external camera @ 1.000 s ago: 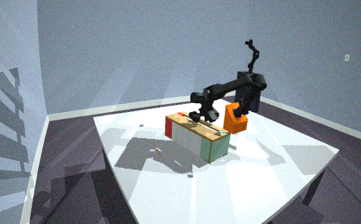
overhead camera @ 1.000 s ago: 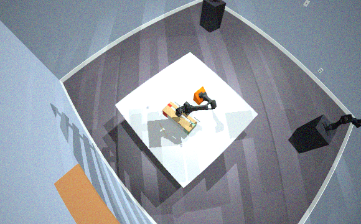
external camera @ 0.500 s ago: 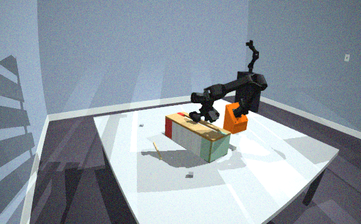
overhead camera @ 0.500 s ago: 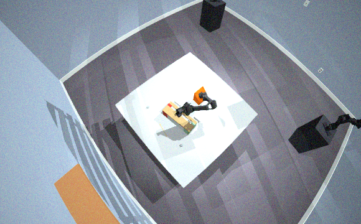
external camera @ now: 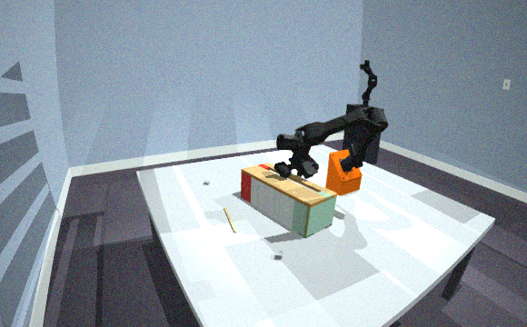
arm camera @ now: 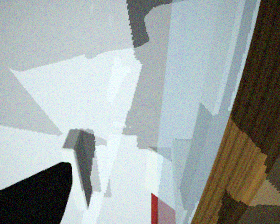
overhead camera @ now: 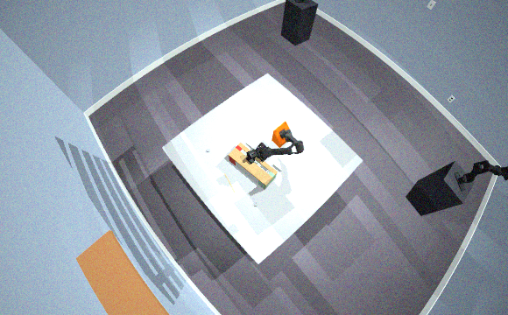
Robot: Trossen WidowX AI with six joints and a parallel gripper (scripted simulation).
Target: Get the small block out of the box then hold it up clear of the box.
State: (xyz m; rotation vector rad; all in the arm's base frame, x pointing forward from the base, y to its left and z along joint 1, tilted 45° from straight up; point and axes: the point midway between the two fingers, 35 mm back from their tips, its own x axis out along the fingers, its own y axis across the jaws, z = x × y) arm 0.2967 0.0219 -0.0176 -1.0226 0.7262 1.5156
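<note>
Now: the tan block 60 mm ahead of my gripper tip and 10 mm to the right of it. Also, from my gripper tip: thin wooden stick 280 mm ahead, 80 mm below, 50 mm to the left; then box 50 mm to the left, 20 mm below, 20 mm ahead.
</note>
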